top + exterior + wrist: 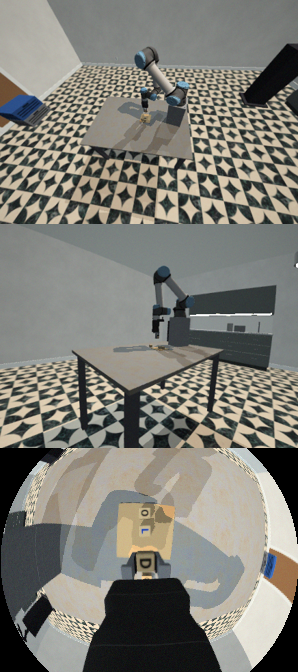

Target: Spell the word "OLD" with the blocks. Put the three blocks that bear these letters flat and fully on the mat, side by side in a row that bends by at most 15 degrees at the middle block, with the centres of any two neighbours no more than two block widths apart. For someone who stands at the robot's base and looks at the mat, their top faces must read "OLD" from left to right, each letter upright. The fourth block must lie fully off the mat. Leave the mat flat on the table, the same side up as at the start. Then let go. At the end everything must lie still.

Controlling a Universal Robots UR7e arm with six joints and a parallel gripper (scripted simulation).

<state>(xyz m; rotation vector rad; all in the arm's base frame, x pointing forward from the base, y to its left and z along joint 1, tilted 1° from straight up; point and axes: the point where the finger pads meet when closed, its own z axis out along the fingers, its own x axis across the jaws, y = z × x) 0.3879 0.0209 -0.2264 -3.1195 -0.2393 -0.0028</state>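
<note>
Now: hand 120 mm above the tan mat, 40 mm to the right of it and 10 mm past it.
</note>
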